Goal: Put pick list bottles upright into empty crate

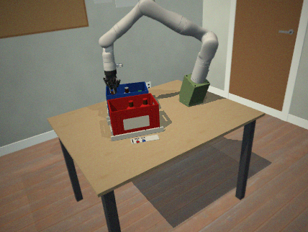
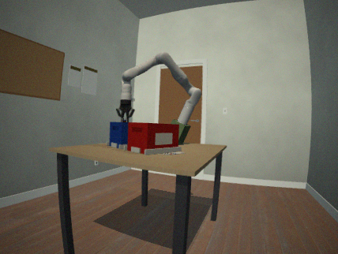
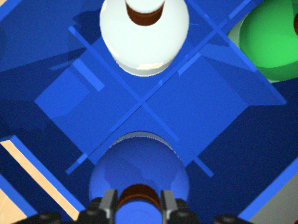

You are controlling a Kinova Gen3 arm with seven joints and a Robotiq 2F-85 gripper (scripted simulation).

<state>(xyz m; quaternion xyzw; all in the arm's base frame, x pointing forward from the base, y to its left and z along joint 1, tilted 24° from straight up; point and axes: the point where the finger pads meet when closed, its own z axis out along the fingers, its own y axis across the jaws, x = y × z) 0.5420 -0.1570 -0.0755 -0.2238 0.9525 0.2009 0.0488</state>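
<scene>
Right now the blue-label bottle is 70 mm below my hand. Round my hand: blue crate (100 mm behind, 10 mm to the right, 100 mm below); green-label bottle (160 mm behind, 60 mm to the left, 100 mm below); white-label bottle (110 mm behind, 60 mm to the right, 100 mm below).
</scene>
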